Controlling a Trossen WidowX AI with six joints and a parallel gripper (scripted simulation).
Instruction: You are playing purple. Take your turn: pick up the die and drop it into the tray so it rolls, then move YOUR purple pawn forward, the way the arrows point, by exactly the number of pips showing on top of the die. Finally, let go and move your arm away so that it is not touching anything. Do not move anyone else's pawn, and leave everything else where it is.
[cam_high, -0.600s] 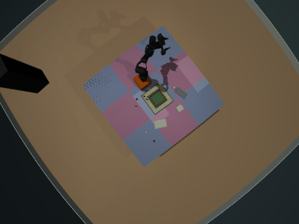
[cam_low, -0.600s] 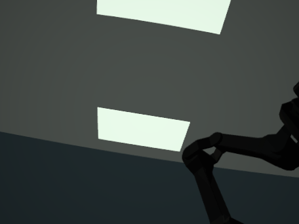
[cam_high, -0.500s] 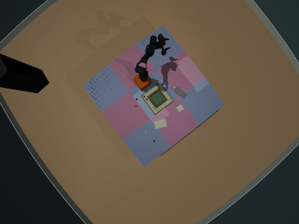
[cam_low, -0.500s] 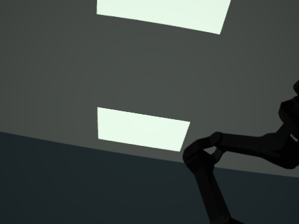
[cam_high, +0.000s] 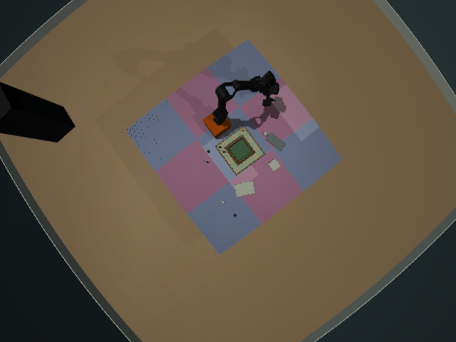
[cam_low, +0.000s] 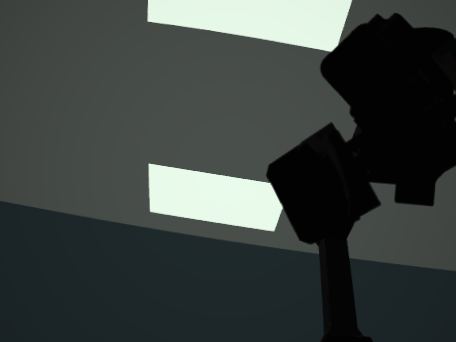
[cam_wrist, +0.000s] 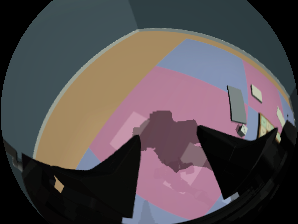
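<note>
The white die lies 17 cm to the right of my gripper tip, 17 cm below it and 16 cm ahead of it. Also, from my gripper tip: grey slab: 26 cm ahead, 17 cm below, 14 cm to the right.
</note>
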